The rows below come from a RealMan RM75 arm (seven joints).
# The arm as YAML. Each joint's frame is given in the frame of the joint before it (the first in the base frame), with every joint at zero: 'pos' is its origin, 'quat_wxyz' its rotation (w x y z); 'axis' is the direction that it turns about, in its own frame. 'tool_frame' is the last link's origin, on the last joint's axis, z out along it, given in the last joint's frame.
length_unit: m
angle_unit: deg
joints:
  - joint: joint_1
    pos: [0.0, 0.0, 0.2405]
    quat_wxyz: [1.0, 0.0, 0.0, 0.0]
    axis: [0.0, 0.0, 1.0]
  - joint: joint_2
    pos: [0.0, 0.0, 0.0]
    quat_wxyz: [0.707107, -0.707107, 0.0, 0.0]
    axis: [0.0, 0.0, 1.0]
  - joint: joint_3
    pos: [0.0, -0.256, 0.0]
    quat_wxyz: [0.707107, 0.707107, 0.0, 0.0]
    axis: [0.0, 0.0, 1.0]
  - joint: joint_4
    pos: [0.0, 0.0, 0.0]
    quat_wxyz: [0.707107, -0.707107, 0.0, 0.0]
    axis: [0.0, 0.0, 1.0]
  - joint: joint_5
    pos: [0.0, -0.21, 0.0]
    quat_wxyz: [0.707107, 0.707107, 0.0, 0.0]
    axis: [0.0, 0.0, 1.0]
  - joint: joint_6
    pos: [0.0, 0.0, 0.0]
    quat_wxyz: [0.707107, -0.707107, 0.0, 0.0]
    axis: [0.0, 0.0, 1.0]
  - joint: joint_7
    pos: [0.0, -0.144, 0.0]
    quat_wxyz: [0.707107, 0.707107, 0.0, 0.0]
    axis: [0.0, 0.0, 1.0]
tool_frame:
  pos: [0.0, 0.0, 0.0]
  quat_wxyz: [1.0, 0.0, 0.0, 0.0]
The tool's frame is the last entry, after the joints.
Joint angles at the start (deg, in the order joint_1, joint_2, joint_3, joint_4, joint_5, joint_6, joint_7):
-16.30, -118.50, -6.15, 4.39, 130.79, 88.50, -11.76
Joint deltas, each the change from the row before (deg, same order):
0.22, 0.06, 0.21, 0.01, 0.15, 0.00, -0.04
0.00, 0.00, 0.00, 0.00, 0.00, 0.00, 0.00
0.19, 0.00, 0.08, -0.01, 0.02, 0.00, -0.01
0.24, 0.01, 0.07, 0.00, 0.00, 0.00, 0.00
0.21, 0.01, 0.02, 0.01, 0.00, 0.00, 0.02
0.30, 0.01, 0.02, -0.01, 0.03, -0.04, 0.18
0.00, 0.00, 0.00, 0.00, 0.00, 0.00, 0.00
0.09, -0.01, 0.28, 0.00, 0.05, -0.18, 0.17
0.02, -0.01, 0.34, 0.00, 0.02, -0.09, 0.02
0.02, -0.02, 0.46, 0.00, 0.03, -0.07, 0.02
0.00, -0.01, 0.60, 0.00, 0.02, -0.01, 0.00
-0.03, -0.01, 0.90, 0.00, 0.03, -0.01, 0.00
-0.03, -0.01, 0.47, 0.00, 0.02, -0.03, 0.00
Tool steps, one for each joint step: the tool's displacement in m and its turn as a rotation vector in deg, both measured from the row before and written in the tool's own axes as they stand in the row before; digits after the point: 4 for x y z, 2 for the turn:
-0.0008, 0.0010, -0.0016, -0.23, -0.24, -0.08
0.0000, 0.0000, 0.0000, 0.00, 0.00, 0.00
-0.0005, 0.0008, -0.0011, 0.00, -0.13, -0.11
-0.0007, 0.0007, -0.0015, 0.06, -0.17, -0.12
-0.0006, 0.0005, -0.0013, 0.10, -0.15, -0.08
-0.0009, 0.0009, -0.0018, 0.12, -0.24, 0.02
0.0000, 0.0000, 0.0000, 0.00, 0.00, 0.00
-0.0008, 0.0010, -0.0004, -0.24, -0.28, 0.14
-0.0004, 0.0009, 0.0000, -0.33, -0.15, 0.03
-0.0004, 0.0013, 0.0001, -0.46, -0.14, 0.03
-0.0002, 0.0015, 0.0002, -0.61, -0.09, 0.04
-0.0002, 0.0021, 0.0004, -0.93, -0.12, 0.09
-0.0001, 0.0011, 0.0003, -0.49, -0.07, 0.05

